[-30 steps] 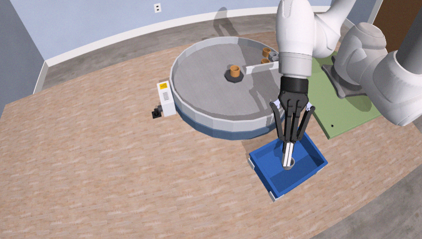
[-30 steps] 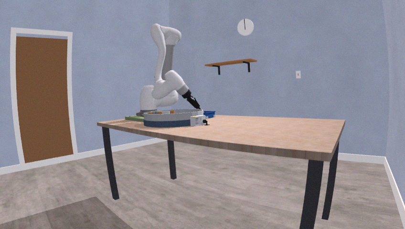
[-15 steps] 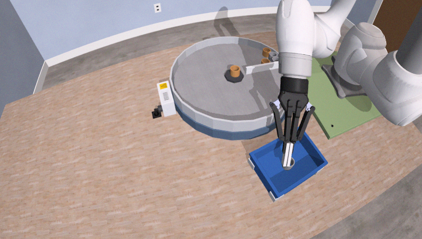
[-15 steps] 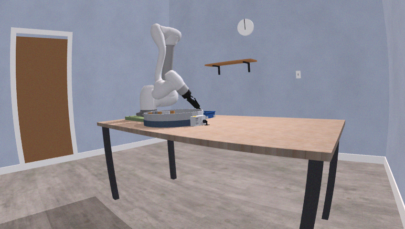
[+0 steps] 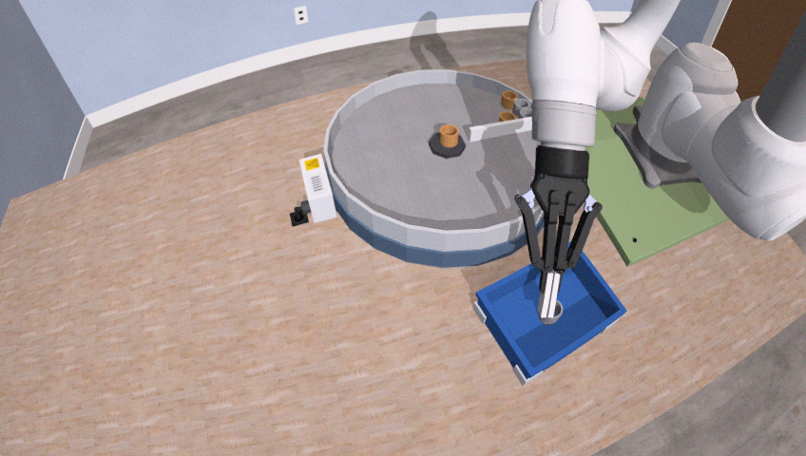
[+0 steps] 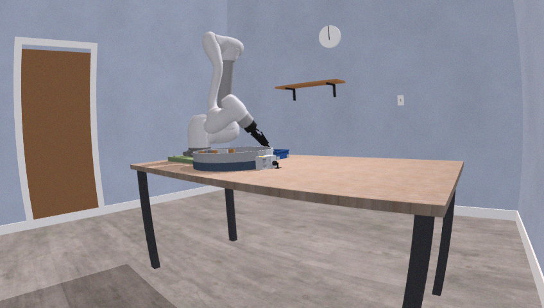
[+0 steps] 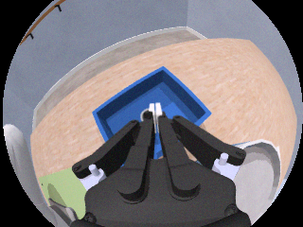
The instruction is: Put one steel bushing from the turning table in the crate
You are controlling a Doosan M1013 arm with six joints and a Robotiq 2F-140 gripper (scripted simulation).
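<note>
My gripper is now 4 cm above the blue crate, 1 cm to the right of it and 1 cm past it. The rest, counted from my hand: round grey turning table 31 cm to the right, 9 cm ahead, 1 cm below.
</note>
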